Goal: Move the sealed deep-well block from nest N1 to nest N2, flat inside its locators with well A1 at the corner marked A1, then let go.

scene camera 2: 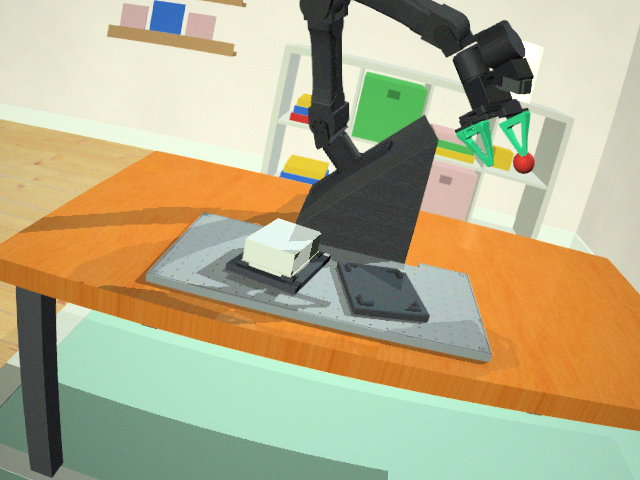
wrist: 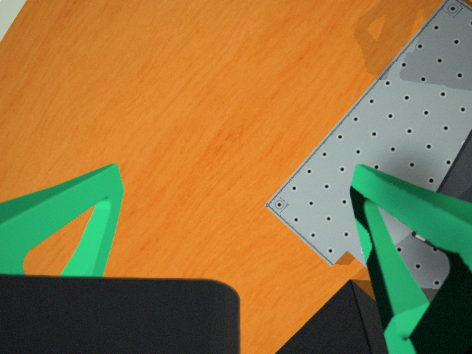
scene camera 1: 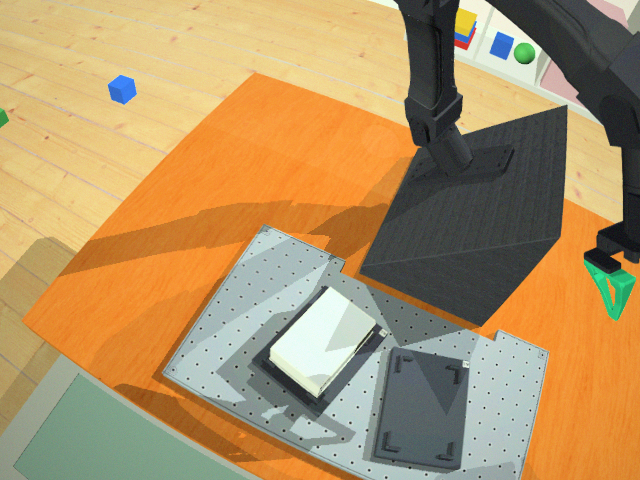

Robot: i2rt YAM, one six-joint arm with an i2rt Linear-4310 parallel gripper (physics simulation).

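Places are measured from the arm's base along level axes (x ahead, y left, z up), in millimetres.
Where they show: gripper, fingertip midpoint: [scene camera 2: 508,160] [wrist: 236,177]; arm's base, origin of the base link: [scene camera 2: 353,168] [scene camera 1: 459,168].
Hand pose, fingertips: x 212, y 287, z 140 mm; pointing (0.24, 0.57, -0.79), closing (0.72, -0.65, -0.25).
Each offset is from my fingertips to the top centre of the thing. "spot": to the spot under its first point. Level surfaces: height alone.
The sealed deep-well block @(dz -187, dx +152, dy -328 mm) [scene camera 1: 323,338] [scene camera 2: 279,248] is a white box that sits on the dark nest N1 @(spot: dz -229, dx +228, dy -284 mm) [scene camera 1: 319,406] [scene camera 2: 310,274], left of the other nest in both scene views. Its well A1 cannot be made out. The dark nest N2 @(dz -223, dx +151, dy -157 mm) [scene camera 1: 421,413] [scene camera 2: 382,295] [wrist: 462,172] is empty, with corner locators and a white A1 label @(spot: dz -228, dx +62, dy -133 mm) [scene camera 1: 465,364] at its back right corner. My gripper [scene camera 2: 506,160] [wrist: 236,177] is open and empty, high above the table to the right of both nests. In scene camera 1 one green finger shows at the right edge; the other is out of frame.
Both nests stand on a grey perforated plate @(dz -240, dx +135, dy -247 mm) [scene camera 1: 496,413] [scene camera 2: 454,330] [wrist: 350,155] on the orange table @(dz -253 mm) [scene camera 1: 180,175] [scene camera 2: 558,310] [wrist: 175,125]. A black wedge-shaped arm base [scene camera 1: 465,222] [scene camera 2: 377,206] rises behind the plate. Shelves stand beyond the table.
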